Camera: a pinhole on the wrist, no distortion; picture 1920 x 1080 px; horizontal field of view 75.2 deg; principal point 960.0 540.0 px. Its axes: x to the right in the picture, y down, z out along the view. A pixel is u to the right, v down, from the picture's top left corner.
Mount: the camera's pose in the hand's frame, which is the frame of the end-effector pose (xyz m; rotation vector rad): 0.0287 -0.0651 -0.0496 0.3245 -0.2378 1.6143
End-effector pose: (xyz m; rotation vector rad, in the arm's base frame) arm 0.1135 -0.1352 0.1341 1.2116 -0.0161 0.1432
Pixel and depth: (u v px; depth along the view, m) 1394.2 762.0 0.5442
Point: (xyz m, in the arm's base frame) 0.1152 -0.6629 0.2402
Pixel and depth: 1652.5 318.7 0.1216
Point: 0.1782 -0.2254 0.1301
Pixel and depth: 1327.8 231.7 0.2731
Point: 0.2463 -0.3673 0.1514
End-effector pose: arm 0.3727 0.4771 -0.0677 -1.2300 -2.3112 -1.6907
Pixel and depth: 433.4 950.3 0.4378
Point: 0.3101 0.6388 -0.5439
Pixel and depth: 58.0 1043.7 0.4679
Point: 0.2304 0.5838 -0.6748
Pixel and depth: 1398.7 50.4 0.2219
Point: 0.3230 0.6907 -0.1359
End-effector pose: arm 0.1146 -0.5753 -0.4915 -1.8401 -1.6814 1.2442
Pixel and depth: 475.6 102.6 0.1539
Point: -0.0551 -0.4680 -0.4370
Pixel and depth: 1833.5 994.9 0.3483
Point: -0.1433 -0.7721 -0.6874
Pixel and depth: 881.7 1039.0 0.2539
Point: -0.1343 -0.6408 -0.4428
